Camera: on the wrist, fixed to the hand. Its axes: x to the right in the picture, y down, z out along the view.
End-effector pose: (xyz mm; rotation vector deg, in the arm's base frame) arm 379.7 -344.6 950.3 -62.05 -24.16 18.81
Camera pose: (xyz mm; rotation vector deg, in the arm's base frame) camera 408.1 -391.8 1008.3 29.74 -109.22 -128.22
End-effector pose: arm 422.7 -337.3 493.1 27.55 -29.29 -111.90
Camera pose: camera 377.2 -323.9 428.8 -5.92 -21.02 65.12
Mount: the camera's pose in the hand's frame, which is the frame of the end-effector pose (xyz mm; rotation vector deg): 13.1 -74.1 -27.0 11.41 27.63 175.98
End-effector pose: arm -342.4 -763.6 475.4 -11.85 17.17 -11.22
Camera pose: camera -350.4 -842.3 463.6 37.93 42.27 159.62
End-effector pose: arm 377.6 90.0 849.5 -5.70 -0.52 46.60
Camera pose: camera 441.6 46.6 829.1 1.11 -31.52 -132.37
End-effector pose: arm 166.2 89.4 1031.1 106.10 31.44 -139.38
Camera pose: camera 169.8 169.3 1031.6 38.73 -80.53 11.23
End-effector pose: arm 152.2 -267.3 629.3 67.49 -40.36 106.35
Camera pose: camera 200.1 -203.3 632.6 45.45 45.08 -63.48
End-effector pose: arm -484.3 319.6 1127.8 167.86 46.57 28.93
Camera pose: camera -518.9 389.2 1146.6 -38.57 142.30 -25.07
